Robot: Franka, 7 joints.
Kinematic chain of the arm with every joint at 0, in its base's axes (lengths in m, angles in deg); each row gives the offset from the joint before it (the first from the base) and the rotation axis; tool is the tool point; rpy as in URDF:
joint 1: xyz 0 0 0.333 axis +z
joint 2: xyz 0 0 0 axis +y
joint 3: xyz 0 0 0.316 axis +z
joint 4: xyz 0.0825 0 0 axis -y
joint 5: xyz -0.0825 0 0.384 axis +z
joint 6: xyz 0 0 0 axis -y
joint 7: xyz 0.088 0 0 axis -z
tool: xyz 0 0 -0.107 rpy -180 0 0
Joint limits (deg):
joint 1: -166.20..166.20
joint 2: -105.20..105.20
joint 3: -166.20..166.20
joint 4: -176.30..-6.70
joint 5: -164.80..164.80
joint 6: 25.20..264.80
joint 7: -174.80..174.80
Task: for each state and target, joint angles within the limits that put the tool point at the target. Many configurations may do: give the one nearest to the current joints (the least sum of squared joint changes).
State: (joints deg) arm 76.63 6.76 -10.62 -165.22 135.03 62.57 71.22
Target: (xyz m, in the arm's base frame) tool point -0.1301 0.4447 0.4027
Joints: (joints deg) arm 90.83 -0.44 3.58 -147.55 135.43 61.39 71.22
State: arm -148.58 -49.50 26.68 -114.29 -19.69 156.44 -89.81
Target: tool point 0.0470 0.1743 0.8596
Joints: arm -149.93 -96.35 -13.96 -128.65 -18.71 148.46 -89.81
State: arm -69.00 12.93 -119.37 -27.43 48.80 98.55 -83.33
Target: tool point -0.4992 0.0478 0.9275
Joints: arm -64.69 -7.33 -120.71 -53.19 45.85 98.69 -83.33
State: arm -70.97 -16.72 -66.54 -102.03 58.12 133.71 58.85
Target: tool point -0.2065 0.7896 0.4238
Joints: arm -108.91 -68.77 -107.74 -58.64 56.86 148.70 58.85
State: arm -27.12 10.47 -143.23 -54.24 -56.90 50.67 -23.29
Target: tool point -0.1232 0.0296 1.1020
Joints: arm -30.63 15.36 -152.92 -33.67 -67.21 78.70 -23.29
